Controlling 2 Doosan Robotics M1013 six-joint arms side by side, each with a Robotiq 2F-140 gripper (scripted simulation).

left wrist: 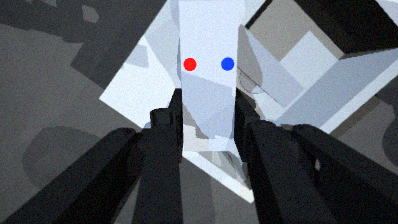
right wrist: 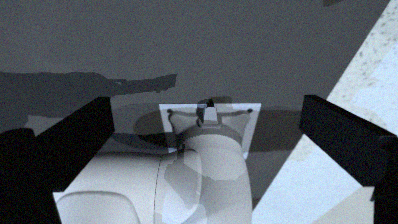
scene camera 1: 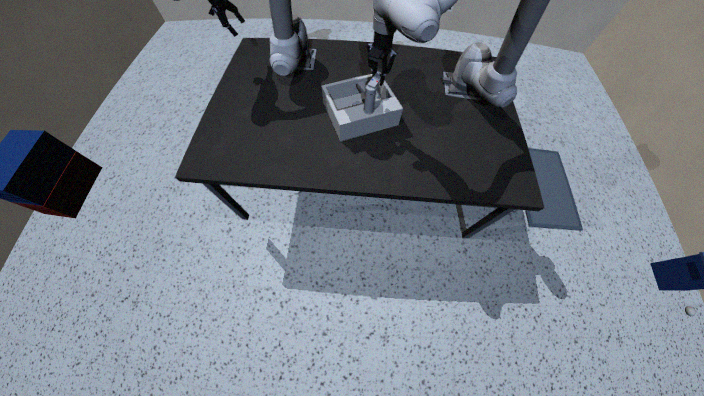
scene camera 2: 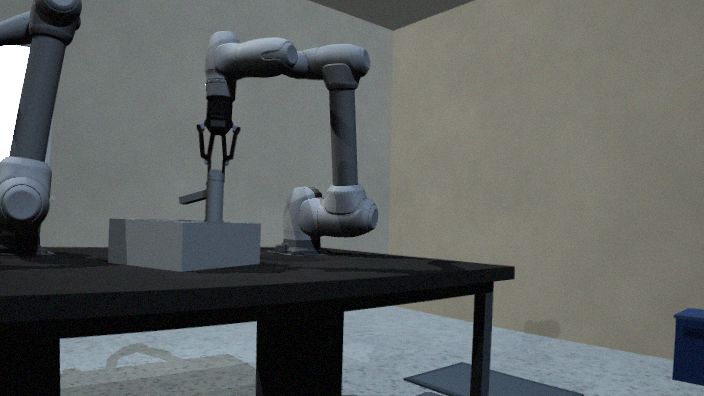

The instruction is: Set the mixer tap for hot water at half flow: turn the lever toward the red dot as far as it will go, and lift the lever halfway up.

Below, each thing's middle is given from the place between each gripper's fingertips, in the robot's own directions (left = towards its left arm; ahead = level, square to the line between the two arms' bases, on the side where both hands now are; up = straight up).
Right now my left hand is 30 mm past the white basin (scene camera 1: 347,103), 80 mm to the left of it and 240 mm above it.
The white basin is 780 mm to the left of my right hand, 310 mm ahead of it and 190 mm below it.
